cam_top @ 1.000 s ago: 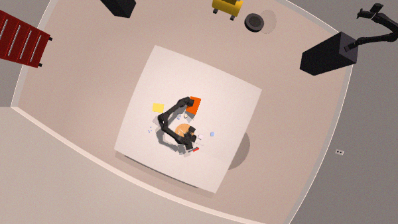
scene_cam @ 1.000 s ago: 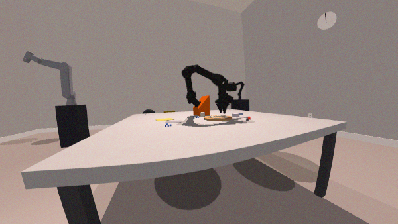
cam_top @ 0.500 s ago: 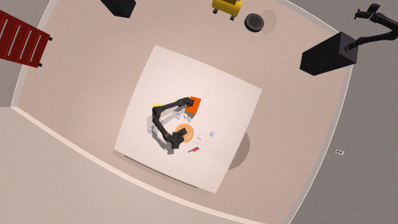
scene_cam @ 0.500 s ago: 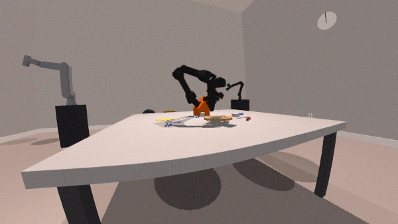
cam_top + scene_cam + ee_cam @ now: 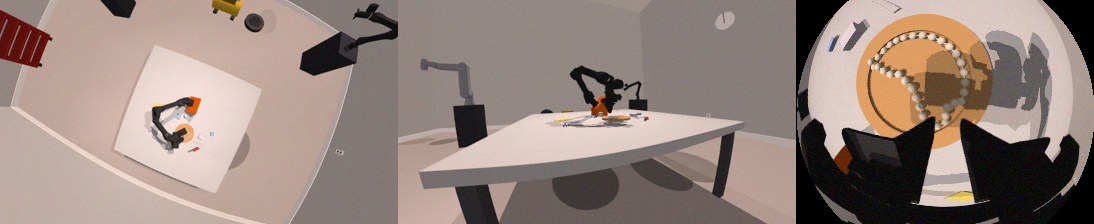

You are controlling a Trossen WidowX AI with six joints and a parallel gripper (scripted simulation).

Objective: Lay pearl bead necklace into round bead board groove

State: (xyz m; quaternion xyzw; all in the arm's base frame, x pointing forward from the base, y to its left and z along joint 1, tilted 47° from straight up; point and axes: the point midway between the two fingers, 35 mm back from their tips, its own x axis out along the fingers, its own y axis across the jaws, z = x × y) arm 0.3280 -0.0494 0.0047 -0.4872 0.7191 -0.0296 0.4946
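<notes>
Right now my gripper tip is 5 cm to the right of the round tan bead board, 3 cm above it and 1 cm past it. Round my gripper tip: tool 21 cm to the left, 13 cm ahead, 4 cm below; yellow pad 30 cm to the right, 18 cm behind, 4 cm below; white square 23 cm to the left, 3 cm below, 3 cm behind.
</notes>
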